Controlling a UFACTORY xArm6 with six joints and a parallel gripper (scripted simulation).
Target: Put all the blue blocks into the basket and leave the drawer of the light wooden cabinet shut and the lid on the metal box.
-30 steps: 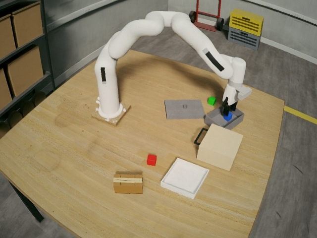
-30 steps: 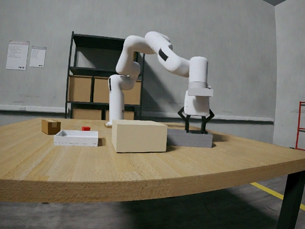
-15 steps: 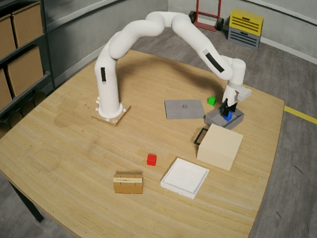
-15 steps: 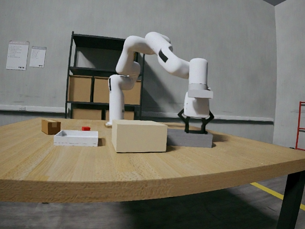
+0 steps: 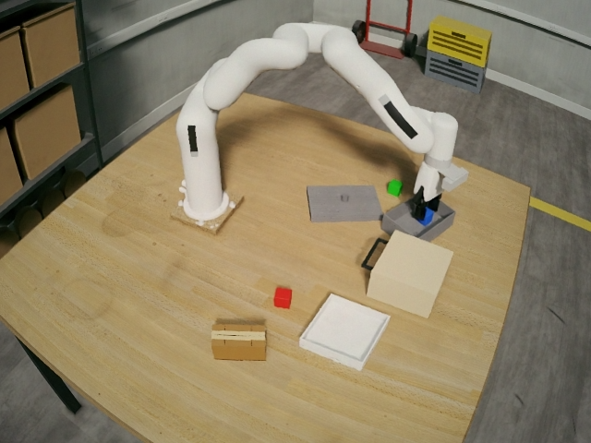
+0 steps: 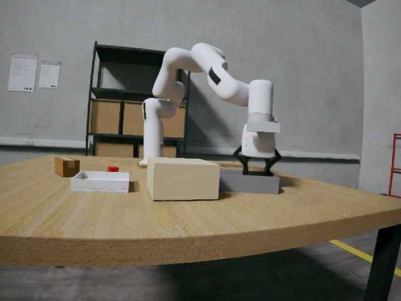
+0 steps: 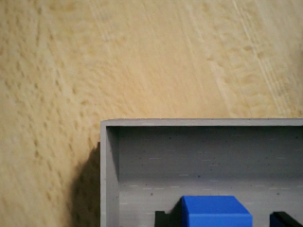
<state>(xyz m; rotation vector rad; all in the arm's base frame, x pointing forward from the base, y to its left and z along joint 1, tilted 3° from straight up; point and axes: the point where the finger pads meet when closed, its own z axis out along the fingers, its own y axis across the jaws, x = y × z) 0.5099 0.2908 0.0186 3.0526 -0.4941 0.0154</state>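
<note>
Right now my hand is 30 mm to the left of the metal box, 20 mm above it and 10 mm past it. The rest, counted from my hand: grey lid: 220 mm behind, 70 mm to the right, 30 mm below; light wooden cabinet: 240 mm to the right, 50 mm ahead, 10 mm below; white basket: 450 mm to the right, 30 mm below.
</note>
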